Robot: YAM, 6 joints.
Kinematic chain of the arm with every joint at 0, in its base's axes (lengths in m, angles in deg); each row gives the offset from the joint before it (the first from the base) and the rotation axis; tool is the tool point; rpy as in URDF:
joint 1: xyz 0 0 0.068 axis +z
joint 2: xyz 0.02 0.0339 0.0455 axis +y
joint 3: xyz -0.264 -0.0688 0 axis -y
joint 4: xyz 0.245 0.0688 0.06 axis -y
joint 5: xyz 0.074 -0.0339 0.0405 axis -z
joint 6: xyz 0.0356 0 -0.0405 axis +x
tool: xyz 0 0 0 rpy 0 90 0
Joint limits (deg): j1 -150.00..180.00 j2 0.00..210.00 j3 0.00..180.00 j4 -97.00..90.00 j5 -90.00..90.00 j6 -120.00..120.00
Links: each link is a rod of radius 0.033 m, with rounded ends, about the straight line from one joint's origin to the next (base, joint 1, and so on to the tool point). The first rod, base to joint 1, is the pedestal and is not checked.
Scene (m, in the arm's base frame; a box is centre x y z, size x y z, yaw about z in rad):
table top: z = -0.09
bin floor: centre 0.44 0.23 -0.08 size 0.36 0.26 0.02 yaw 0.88
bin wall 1: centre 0.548 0.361 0 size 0.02 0.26 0.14 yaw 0.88
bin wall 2: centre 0.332 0.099 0 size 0.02 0.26 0.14 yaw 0.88
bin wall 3: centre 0.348 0.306 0 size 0.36 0.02 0.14 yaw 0.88
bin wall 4: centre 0.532 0.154 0 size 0.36 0.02 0.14 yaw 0.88
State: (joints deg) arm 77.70 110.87 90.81 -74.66 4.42 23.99
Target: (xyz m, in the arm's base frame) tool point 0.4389 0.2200 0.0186
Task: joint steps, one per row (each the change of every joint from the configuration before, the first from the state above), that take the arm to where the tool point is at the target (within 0.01 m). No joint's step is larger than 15 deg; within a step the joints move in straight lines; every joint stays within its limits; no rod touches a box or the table.
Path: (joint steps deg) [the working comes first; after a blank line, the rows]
Joints at the target: 27.16 152.74 113.94 -47.15 7.41 23.99
Straight joint move there: touches bin wall 3.

1: -12.63 6.06 6.04 5.62 0.80 0.00
2: -12.63 6.07 6.04 5.62 0.79 0.00
3: -12.64 6.06 6.05 5.62 0.80 0.00
4: -12.63 6.06 6.04 5.62 0.80 0.00
5: 0.00 8.81 -0.52 2.52 -0.10 0.00
6: -0.01 8.81 -0.52 2.51 -0.10 0.00

